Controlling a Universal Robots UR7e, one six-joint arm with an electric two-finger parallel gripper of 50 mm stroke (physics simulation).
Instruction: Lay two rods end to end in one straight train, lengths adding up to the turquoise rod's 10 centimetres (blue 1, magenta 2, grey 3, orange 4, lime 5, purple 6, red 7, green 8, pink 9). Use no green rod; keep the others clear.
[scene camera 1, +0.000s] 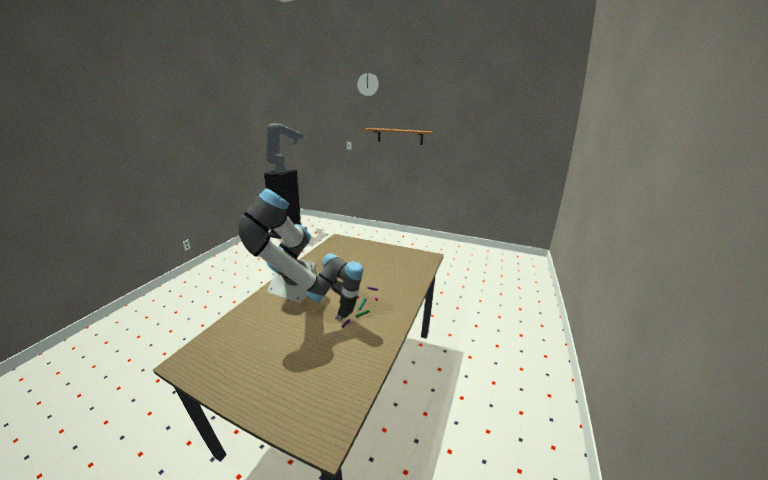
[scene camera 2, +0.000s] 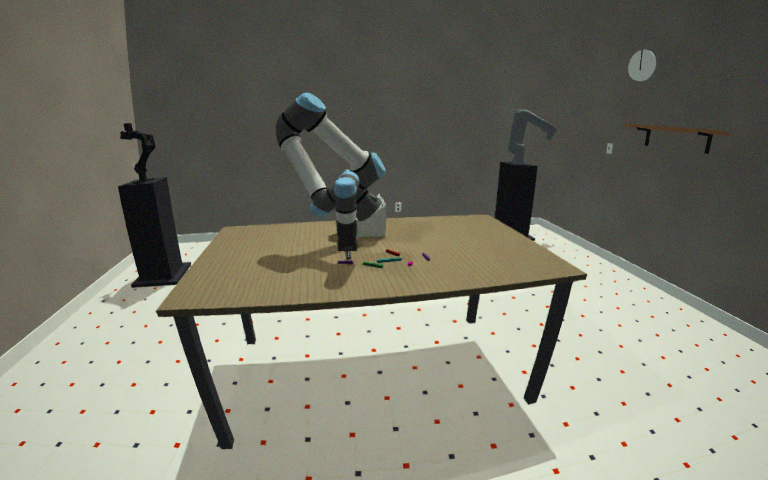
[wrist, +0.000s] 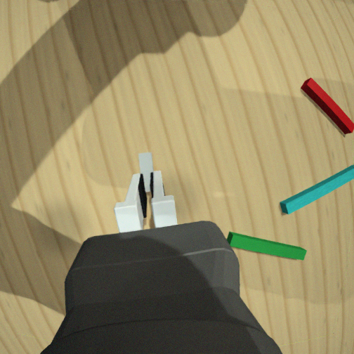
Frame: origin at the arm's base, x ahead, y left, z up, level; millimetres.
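Seen in the pictures: gripper, between the fingertips: (scene camera 1: 339, 319) (scene camera 2: 348, 257); arm's base, origin of its link: (scene camera 2: 370, 210).
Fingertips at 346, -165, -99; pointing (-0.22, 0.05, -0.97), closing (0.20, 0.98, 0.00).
Offsets run from my fingertips to a thing's top centre, as dx, dy, dz. Level surfaces: height alone.
My gripper (scene camera 1: 339, 318) (scene camera 2: 348, 256) (wrist: 148, 185) is shut on the grey rod (wrist: 145, 162), low at the table; its far end sticks out past the fingertips in the wrist view. Whether the rod touches the table I cannot tell. The red rod {-13, +190, +5} (scene camera 2: 392, 252) (wrist: 327, 106) lies slanted, apart from the others. The turquoise rod {+59, +155, +5} (scene camera 1: 362, 304) (scene camera 2: 389, 260) (wrist: 320, 189) lies between the red rod and the green rod {+89, +81, +5} (scene camera 1: 362, 313) (scene camera 2: 372, 264) (wrist: 267, 246). A purple rod {+42, -19, +5} (scene camera 1: 346, 323) (scene camera 2: 345, 262) lies close to the gripper and is hidden in the wrist view.
A small magenta rod {+113, +225, +5} (scene camera 1: 376, 298) (scene camera 2: 410, 263) and a second purple rod {+59, +313, +5} (scene camera 1: 372, 288) (scene camera 2: 425, 256) lie beyond the turquoise rod on the wooden table {dz -4} (scene camera 1: 243, 362) (scene camera 2: 481, 243). The arm casts a broad shadow. Two pedestals (scene camera 2: 151, 226) (scene camera 2: 515, 195) with other arms stand off the table.
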